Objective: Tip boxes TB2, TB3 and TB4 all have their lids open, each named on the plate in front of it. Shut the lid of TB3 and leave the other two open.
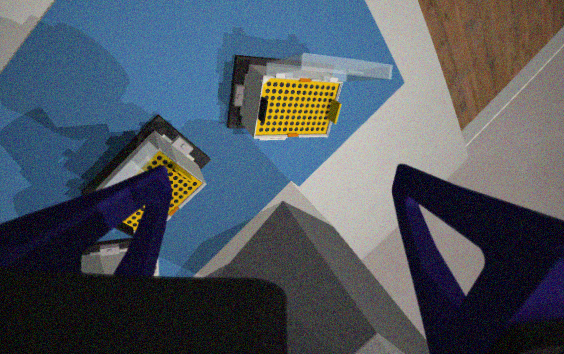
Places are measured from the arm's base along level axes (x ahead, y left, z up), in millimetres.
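Where they show: gripper, fingertip midpoint: [281, 177].
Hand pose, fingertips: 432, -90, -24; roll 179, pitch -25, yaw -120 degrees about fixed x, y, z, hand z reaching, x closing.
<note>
Things, the pixels of their top centre, and the offset from my fingertips, as dx, dy, dz. "spot": a spot on its surface instead. Level surfaces: height alone.
- second tip box at a spot on its surface: [186, 186] spot: -146, +111, -260
- third box at its top centre: [123, 302] -235, +326, -252
- blue mat at its surface level: dz -318
- pale surface at its surface level: dz -321
A tip box [300, 107] with a yellow perforated top stands at upper centre; its clear lid [367, 69] is open, reaching out from the box's far side to the right. A second tip box [186, 186] with a yellow top stands at left, partly hidden by the left finger; a pale see-through part shows along its left side, and its lid is hard to make out. A third box [100, 262] shows in part at lower left, behind the left finger; its lid cannot be made out. No name plate can be read. My gripper [281, 177] is open, with nothing between the fingers.
The boxes stand on a blue mat [175, 50]. A large dark grey block [295, 270] rises at bottom centre, between the fingers and close to the mat's edge. A pale surface [345, 200] lies right of the mat, and brown wood [490, 55] shows at upper right.
</note>
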